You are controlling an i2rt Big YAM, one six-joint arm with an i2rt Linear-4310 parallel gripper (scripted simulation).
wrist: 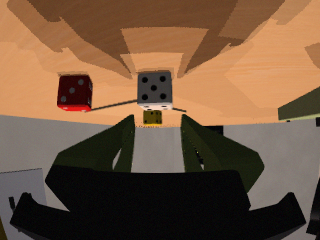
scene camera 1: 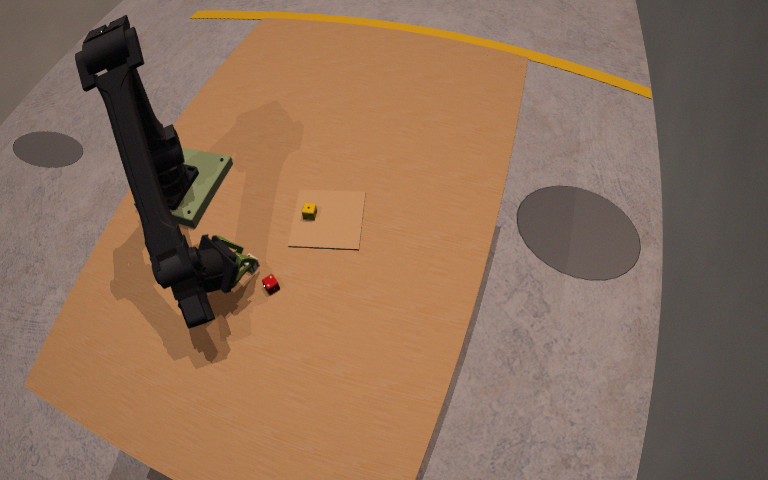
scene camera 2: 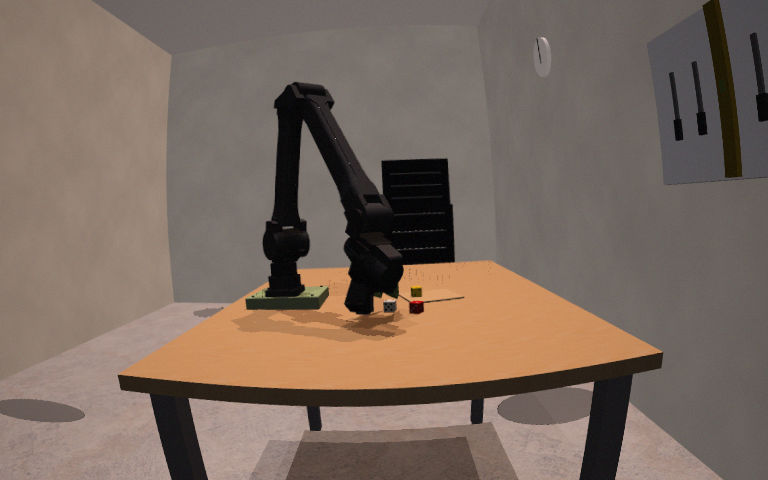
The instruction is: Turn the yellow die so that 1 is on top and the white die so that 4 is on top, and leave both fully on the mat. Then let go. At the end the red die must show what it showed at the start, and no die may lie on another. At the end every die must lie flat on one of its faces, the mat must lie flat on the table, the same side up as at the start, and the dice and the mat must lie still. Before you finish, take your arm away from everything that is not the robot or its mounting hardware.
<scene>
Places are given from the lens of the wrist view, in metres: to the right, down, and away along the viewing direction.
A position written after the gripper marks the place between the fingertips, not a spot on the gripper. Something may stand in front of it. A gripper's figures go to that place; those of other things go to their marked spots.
gripper (wrist: 157, 121): 0.00, 0.00, 0.13
red die (wrist: 74, 92): -0.06, -0.02, 0.11
tan mat (wrist: 123, 109): -0.06, -0.02, 0.27
The marked spots on the red die and the tan mat are 0.16 m apart.
</scene>
